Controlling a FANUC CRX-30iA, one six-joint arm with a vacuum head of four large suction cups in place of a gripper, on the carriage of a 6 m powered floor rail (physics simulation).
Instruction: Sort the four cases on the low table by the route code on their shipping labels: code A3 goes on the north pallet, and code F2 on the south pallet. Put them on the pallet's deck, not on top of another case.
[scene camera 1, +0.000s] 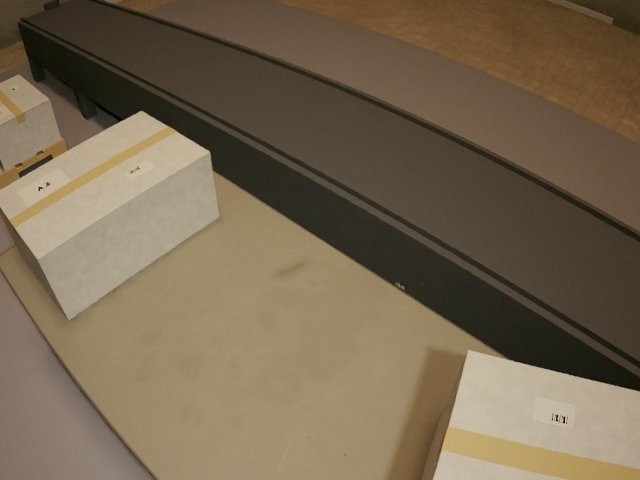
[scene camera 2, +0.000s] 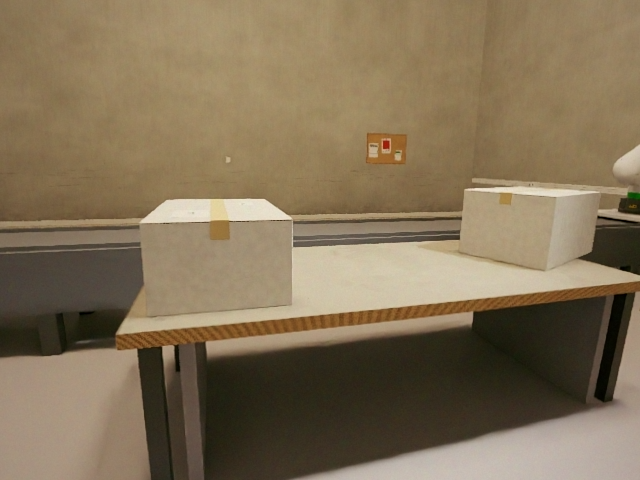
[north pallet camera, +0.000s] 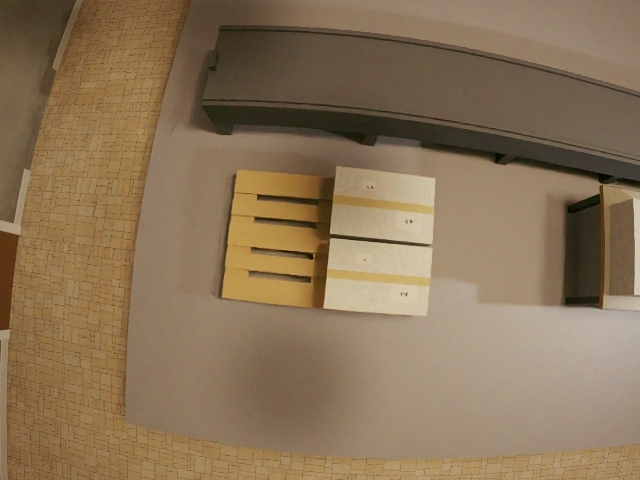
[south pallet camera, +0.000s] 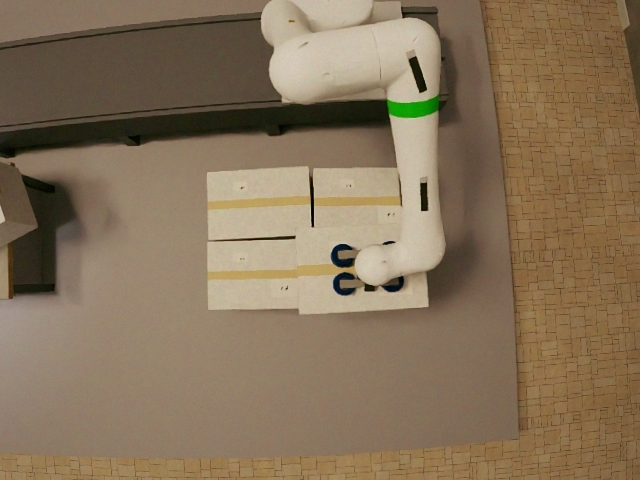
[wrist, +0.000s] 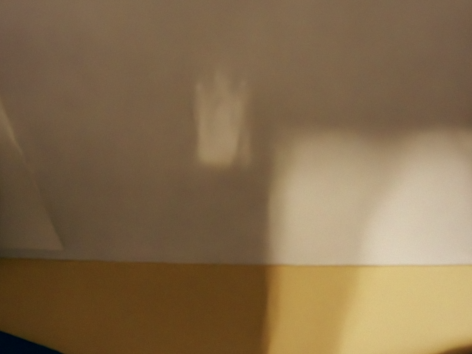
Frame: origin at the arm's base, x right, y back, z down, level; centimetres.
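Where they show: hand, tool point: (wrist: 255, 255).
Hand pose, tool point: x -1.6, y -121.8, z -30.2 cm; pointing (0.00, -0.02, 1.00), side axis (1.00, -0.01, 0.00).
Observation:
Each offset is from my tool point to the top centre of the thing. Level surfaces: height alone.
My vacuum gripper (south pallet camera: 368, 268) holds a white taped case @(dx +2.0, dy +0.1, dz -2.7 cm) (south pallet camera: 325, 297) (wrist: 125, 210) by its top, over the near right quarter of the south pallet. The case overlaps its neighbours in view; its height is unclear and its code hidden. Three cases @(dx +52.5, dy +39.7, dz +43.1 cm) (south pallet camera: 258, 222) @(dx +54.9, dy +0.4, dz +48.0 cm) (south pallet camera: 242, 297) @(dx -6.5, dy +38.0, dz +45.7 cm) (south pallet camera: 336, 219) fill the other quarters. On the low table @(dz +34.2 cm) (scene camera 1: 248, 330) (scene camera 2: 372, 279) stands a case (scene camera 1: 134, 248) (scene camera 2: 217, 273) labelled A3. At the other end a case (scene camera 1: 506, 382) (scene camera 2: 506, 227) (south pallet camera: 18, 206) stands askew, one corner past the table end; its route code does not show.
The north pallet (north pallet camera: 279, 235) carries two cases (north pallet camera: 382, 227) (north pallet camera: 377, 302) side by side on its table-side half; its other half is bare deck. The dark rail (scene camera 1: 336, 124) (north pallet camera: 361, 72) (south pallet camera: 155, 77) runs behind table and pallets. My arm (south pallet camera: 413, 144) reaches from the rail across a placed case.

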